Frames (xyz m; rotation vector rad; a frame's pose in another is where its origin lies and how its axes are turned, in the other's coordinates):
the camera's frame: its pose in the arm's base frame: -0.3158 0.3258 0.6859 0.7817 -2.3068 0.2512
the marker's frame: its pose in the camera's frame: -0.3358 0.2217 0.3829 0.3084 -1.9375 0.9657
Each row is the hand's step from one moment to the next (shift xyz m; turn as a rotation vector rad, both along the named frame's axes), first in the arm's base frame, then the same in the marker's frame.
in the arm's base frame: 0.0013 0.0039 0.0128 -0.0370 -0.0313 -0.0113
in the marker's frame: -0.0124 0.0045 -0.0025 0.0168 -0.0386 -0.0265
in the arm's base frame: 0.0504 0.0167 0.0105 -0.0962 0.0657 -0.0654
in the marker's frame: -0.0201 0.0271 0.0423 0.0901 0.0424 -0.0891
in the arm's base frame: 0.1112 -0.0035 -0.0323 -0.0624 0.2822 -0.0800
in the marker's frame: 0.0064 0.0186 0.1142 0.1136 0.2606 -0.0955
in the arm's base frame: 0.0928 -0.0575 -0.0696 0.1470 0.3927 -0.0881
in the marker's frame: 0.0425 -0.0392 0.1158 0.0834 0.4117 0.0845
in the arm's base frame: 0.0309 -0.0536 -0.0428 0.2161 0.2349 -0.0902
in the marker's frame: 0.0305 -0.0474 0.0498 0.0578 0.2716 0.1814
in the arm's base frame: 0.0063 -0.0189 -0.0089 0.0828 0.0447 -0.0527
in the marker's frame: 0.0058 -0.0175 0.0117 0.0362 0.0592 0.0825
